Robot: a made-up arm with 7 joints. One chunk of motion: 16 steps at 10 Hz.
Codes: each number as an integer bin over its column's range. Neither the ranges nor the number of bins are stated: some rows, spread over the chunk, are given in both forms.
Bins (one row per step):
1: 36 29 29 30 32 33 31
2: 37 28 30 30 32 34 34
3: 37 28 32 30 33 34 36
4: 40 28 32 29 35 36 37
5: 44 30 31 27 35 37 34
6: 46 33 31 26 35 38 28
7: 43 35 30 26 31 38 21
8: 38 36 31 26 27 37 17
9: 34 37 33 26 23 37 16
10: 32 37 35 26 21 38 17
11: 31 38 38 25 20 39 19
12: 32 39 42 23 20 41 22
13: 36 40 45 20 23 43 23
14: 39 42 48 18 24 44 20
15: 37 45 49 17 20 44 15
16: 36 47 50 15 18 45 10
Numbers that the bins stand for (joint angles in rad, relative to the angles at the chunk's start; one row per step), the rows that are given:
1: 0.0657 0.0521 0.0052 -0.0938 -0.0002 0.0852 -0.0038
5: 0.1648 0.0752 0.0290 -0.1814 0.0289 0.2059 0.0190
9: 0.0410 0.2375 0.0529 -0.2106 -0.0873 0.2059 -0.1181
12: 0.0162 0.2838 0.1600 -0.2983 -0.1163 0.3265 -0.0724
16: 0.0657 0.4692 0.2552 -0.5319 -0.1357 0.4471 -0.1638
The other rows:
2: 0.0781 0.0289 0.0171 -0.0938 -0.0002 0.1154 0.0190
3: 0.0781 0.0289 0.0410 -0.0938 0.0095 0.1154 0.0343
4: 0.1152 0.0289 0.0410 -0.1230 0.0289 0.1757 0.0419
6: 0.1895 0.1448 0.0290 -0.2106 0.0289 0.2360 -0.0267
7: 0.1524 0.1911 0.0171 -0.2106 -0.0098 0.2360 -0.0800
8: 0.0905 0.2143 0.0290 -0.2106 -0.0486 0.2059 -0.1105
10: 0.0162 0.2375 0.0767 -0.2106 -0.1067 0.2360 -0.1105
11: 0.0038 0.2606 0.1124 -0.2398 -0.1163 0.2662 -0.0952
13: 0.0657 0.3070 0.1957 -0.3859 -0.0873 0.3868 -0.0648
14: 0.1029 0.3533 0.2314 -0.4443 -0.0776 0.4170 -0.0876
15: 0.0781 0.4229 0.2433 -0.4735 -0.1163 0.4170 -0.1257

